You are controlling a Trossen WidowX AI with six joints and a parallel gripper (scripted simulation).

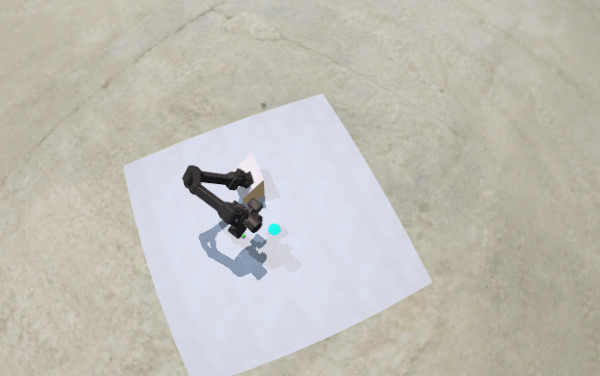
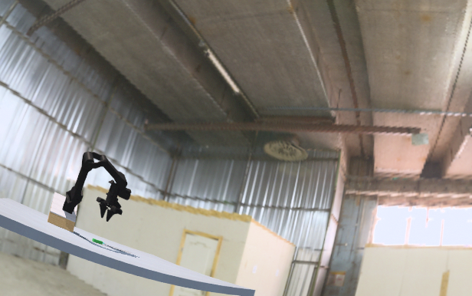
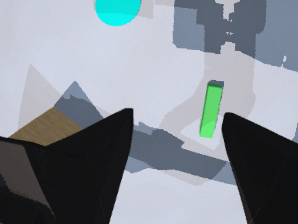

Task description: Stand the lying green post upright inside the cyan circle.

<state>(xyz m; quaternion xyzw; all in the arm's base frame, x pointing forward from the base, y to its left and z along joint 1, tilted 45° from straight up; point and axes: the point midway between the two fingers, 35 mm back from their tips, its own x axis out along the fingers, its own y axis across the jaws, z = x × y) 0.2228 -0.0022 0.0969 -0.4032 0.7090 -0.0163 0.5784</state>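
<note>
My gripper tip is 20 mm past the green post, 50 mm to the left of it and 130 mm above it. The rest, counted from my gripper tip: cyan circle 20 mm ahead, 120 mm to the left, 140 mm below.
</note>
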